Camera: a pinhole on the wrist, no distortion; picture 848 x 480 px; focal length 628.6 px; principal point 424.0 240.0 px. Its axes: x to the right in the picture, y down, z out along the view. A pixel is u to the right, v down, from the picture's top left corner.
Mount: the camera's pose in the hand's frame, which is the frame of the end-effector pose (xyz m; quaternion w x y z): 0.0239 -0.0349 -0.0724 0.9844 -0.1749 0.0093 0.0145
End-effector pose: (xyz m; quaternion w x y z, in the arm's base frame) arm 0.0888 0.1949 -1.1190 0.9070 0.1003 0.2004 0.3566
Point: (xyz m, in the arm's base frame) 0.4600 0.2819 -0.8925
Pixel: outside the picture
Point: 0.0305 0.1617 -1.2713
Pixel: behind the camera
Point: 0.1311 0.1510 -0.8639
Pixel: 216 140
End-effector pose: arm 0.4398 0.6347 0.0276 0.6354 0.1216 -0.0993 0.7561
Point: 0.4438 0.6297 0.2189
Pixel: 486 94
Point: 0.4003 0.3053 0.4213
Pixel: 182 176
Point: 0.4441 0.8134 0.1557
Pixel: outside the picture
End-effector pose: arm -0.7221 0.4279 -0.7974 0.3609 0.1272 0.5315 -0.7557
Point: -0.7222 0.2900 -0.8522
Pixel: 623 335
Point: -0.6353 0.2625 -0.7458
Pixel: 306 225
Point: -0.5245 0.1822 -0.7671
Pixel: 288 344
